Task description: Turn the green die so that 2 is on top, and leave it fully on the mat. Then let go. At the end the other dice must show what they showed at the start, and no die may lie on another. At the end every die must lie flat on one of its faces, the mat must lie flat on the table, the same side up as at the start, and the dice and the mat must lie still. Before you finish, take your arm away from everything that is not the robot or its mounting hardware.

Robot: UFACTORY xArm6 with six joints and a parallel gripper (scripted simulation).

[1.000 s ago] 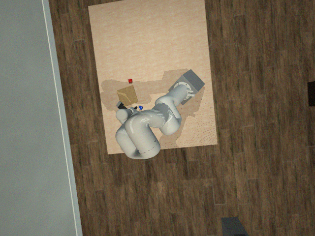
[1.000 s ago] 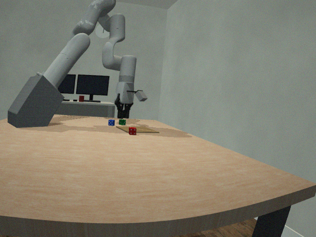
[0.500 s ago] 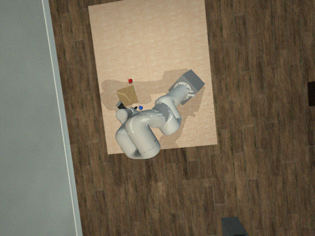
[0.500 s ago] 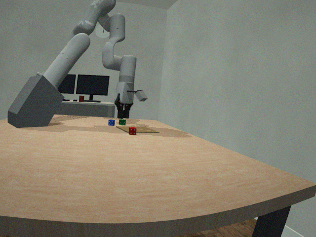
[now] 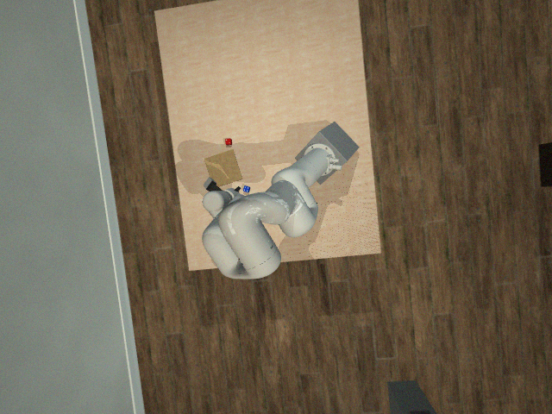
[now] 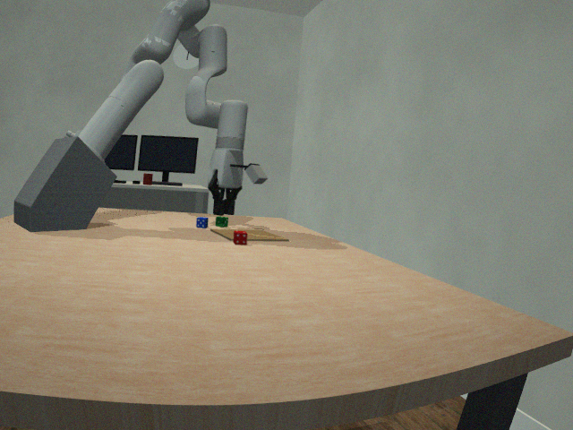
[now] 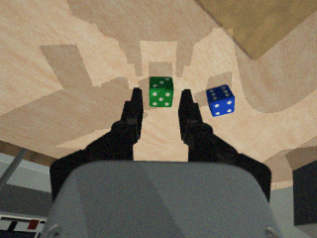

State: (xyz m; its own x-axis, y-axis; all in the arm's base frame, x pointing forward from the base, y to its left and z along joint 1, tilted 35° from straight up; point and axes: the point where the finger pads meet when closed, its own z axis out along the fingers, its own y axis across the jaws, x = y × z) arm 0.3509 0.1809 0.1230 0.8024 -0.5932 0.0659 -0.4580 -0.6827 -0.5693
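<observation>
Right now my hand is 4 cm above the green die. The rest, counted from my hand: tan mat 13 cm to the right, 8 cm ahead, 5 cm below; then blue die 5 cm to the right, 5 cm behind, 4 cm below; then red die 25 cm to the right, 7 cm ahead, 4 cm below.
</observation>
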